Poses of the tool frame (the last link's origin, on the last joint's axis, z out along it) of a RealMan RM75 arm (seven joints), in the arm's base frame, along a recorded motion.
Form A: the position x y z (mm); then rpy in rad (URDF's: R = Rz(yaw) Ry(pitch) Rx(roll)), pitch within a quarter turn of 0, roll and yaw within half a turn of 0.
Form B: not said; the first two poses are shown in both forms.
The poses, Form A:
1: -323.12 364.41 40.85 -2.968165 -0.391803 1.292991
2: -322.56 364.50 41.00 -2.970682 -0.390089 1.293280
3: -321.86 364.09 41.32 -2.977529 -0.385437 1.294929
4: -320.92 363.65 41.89 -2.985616 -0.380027 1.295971
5: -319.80 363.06 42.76 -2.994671 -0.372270 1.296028
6: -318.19 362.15 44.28 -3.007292 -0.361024 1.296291
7: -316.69 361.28 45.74 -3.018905 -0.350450 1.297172
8: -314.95 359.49 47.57 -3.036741 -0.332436 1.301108
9: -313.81 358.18 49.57 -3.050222 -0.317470 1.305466
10: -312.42 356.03 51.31 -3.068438 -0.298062 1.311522
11: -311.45 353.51 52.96 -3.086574 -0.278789 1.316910
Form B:
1: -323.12 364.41 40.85; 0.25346 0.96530 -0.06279; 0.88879 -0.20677 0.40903; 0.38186 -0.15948 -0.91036
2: -322.56 364.50 41.00; 0.25339 0.96545 -0.06091; 0.88949 -0.20777 0.40699; 0.38027 -0.15730 -0.91140
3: -321.86 364.09 41.32; 0.25240 0.96599 -0.05612; 0.89160 -0.20964 0.40138; 0.37596 -0.15135 -0.91419
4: -320.92 363.65 41.89; 0.25202 0.96643 -0.05007; 0.89380 -0.21262 0.39485; 0.37095 -0.14426 -0.91738
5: -319.80 363.06 42.76; 0.25274 0.96657 -0.04328; 0.89656 -0.21715 0.38604; 0.36373 -0.13637 -0.92147
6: -318.19 362.15 44.28; 0.25360 0.96671 -0.03400; 0.90051 -0.22310 0.37324; 0.35323 -0.12527 -0.92711
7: -316.69 361.28 45.74; 0.25380 0.96691 -0.02575; 0.90428 -0.22774 0.36113; 0.34332 -0.11494 -0.93216
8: -314.95 359.49 47.57; 0.25184 0.96766 -0.01441; 0.91108 -0.23205 0.34071; 0.32635 -0.09893 -0.94006
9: -313.81 358.18 49.57; 0.24912 0.96845 -0.00653; 0.91678 -0.23365 0.32391; 0.31216 -0.08668 -0.94607
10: -312.42 356.03 51.31; 0.24507 0.96949 0.00444; 0.92396 -0.23495 0.30183; 0.29367 -0.06987 -0.95335
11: -311.45 353.51 52.96; 0.24147 0.97028 0.01579; 0.93057 -0.23614 0.27978; 0.27519 -0.05287 -0.95993
